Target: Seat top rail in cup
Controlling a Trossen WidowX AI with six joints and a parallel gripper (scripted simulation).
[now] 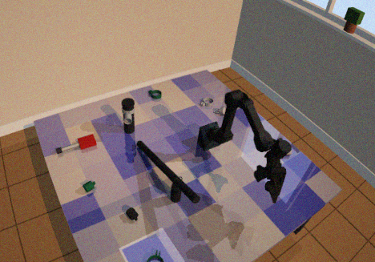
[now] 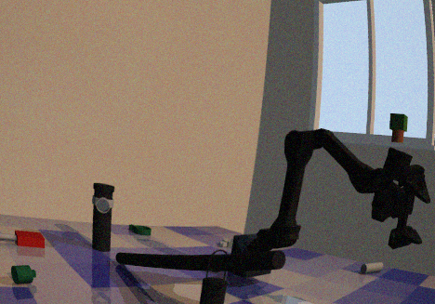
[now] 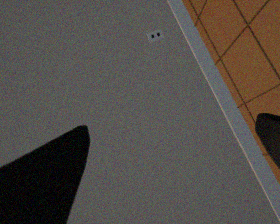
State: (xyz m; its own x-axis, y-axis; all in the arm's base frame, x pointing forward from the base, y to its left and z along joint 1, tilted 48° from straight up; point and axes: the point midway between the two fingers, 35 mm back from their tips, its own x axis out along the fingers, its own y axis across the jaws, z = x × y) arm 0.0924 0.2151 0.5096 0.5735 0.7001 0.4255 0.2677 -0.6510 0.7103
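The cup lies 260 mm ahead of my gripper tip, 790 mm to the right of it and 100 mm below it. From my gripper tip the other things lie so: white cylinder: 450 mm behind, 270 mm to the right, 230 mm below; green fitting: 560 mm ahead, 570 mm to the right, 230 mm below; short dark post: 230 mm ahead, 340 mm to the right, 150 mm below.
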